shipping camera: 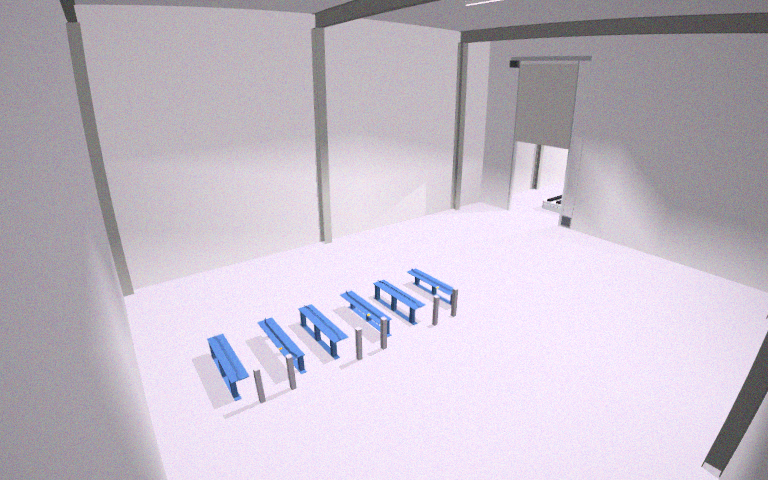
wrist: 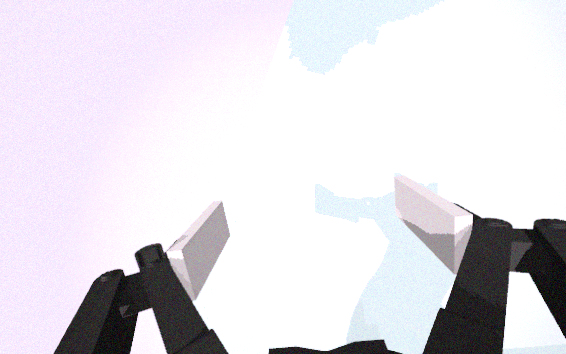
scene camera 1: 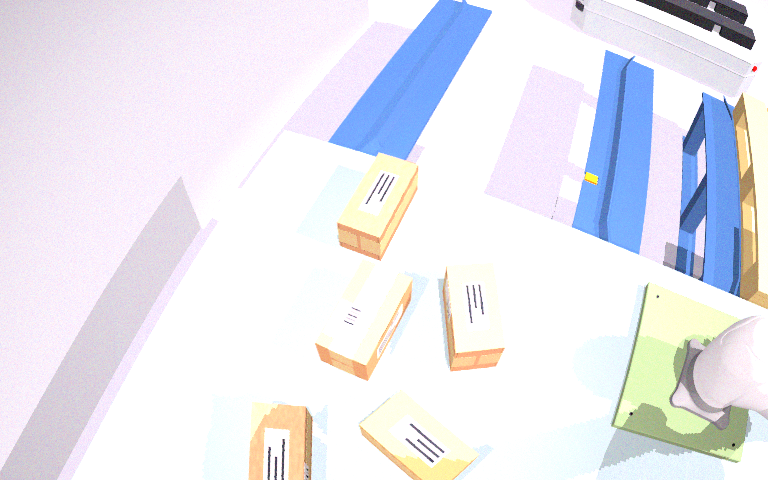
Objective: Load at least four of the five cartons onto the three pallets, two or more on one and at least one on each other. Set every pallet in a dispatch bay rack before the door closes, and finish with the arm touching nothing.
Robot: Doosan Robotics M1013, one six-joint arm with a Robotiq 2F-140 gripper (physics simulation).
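Places are measured from the arm's base along level axes (x back, y right, z up), in millimetres.
Pixels of known places: gripper, fingertip midpoint: (wrist: 307, 207); arm's base, origin of the base link: (scene camera 1: 706, 384).
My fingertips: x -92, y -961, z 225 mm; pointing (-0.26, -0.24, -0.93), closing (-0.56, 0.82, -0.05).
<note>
Ahead of a thing's pixels: the offset from my fingertips to its middle.
In the scene camera view, five cartons stand apart on the white table: one {dx -817, dy +979, dz -202 mm} (scene camera 1: 378, 195) at the back, one {dx -693, dy +726, dz -200 mm} (scene camera 1: 368, 316) in the middle, one {dx -514, dy +835, dz -195 mm} (scene camera 1: 475, 333) right of it, a darker one {dx -661, dy +375, dz -199 mm} (scene camera 1: 280, 418) at the front left, and a flat-looking one {dx -467, dy +550, dz -203 mm} (scene camera 1: 416, 435) at the front. A wooden pallet (scene camera 1: 758, 130) partly shows at the right edge, beside a blue rail. The other pallets do not show. In the shipping camera view, the blue dispatch racks (shipping camera: 227, 359) (shipping camera: 322, 322) (shipping camera: 398, 293) hold no pallets. The door (shipping camera: 546, 104) is partly lowered. My gripper (wrist: 307, 207) is open and empty.
The arm's base stands on a green plate (scene camera 1: 645, 345) at the right. Blue rails (scene camera 1: 416, 84) (scene camera 1: 617, 152) (scene camera 1: 722, 186) lie beyond the table. A white vehicle (scene camera 1: 668, 48) is at the back right. Grey posts (shipping camera: 259, 386) (shipping camera: 358, 344) (shipping camera: 435, 310) stand before the racks.
</note>
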